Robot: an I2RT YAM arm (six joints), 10 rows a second.
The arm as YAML. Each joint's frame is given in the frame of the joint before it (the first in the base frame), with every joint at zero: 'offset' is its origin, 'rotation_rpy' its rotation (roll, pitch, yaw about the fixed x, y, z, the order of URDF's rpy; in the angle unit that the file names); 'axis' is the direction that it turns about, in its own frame. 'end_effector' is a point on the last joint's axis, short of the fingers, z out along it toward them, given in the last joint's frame.
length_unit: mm
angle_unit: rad
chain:
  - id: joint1
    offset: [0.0, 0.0, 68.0]
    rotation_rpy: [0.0, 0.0, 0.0]
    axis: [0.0, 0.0, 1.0]
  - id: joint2
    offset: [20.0, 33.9, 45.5]
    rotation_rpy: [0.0, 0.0, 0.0]
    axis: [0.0, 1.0, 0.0]
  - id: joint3
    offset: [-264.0, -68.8, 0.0]
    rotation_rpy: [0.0, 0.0, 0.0]
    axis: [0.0, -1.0, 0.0]
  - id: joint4
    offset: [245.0, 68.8, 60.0]
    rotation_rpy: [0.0, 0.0, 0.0]
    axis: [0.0, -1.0, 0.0]
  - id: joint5
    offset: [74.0, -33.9, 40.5]
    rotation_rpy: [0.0, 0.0, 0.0]
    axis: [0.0, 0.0, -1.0]
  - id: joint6
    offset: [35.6, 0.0, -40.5]
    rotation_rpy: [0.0, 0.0, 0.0]
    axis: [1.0, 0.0, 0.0]
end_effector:
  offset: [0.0, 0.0, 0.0]
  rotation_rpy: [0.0, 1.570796, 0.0]
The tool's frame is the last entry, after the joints.
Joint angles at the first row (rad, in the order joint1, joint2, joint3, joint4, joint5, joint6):
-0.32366, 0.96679, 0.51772, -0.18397, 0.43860, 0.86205
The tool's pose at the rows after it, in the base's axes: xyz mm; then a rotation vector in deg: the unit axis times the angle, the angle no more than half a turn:
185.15, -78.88, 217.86, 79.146, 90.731, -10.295
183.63, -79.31, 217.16, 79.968, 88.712, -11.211
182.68, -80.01, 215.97, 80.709, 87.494, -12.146
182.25, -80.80, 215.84, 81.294, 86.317, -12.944
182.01, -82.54, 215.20, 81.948, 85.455, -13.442
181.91, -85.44, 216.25, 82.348, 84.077, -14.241
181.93, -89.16, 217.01, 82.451, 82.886, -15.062
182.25, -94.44, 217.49, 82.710, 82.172, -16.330
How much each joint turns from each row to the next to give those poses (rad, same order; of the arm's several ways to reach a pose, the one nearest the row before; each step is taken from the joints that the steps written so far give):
0.00002, -0.01942, -0.01260, 0.03096, 0.02450, 0.00004
0.00000, -0.00645, -0.01020, 0.01481, 0.02819, 0.01352
-0.00154, -0.00071, -0.00656, 0.00772, 0.02113, 0.00891
-0.00155, 0.00042, -0.00244, 0.00661, 0.01877, 0.00727
-0.00743, 0.00392, -0.00195, 0.00719, 0.00801, 0.00556
-0.01221, 0.00341, 0.00077, 0.01476, 0.01090, -0.00166
-0.01654, 0.00550, -0.00076, 0.02212, 0.00521, -0.00981
-0.02340, 0.01279, 0.00373, 0.01752, 0.00149, -0.01560

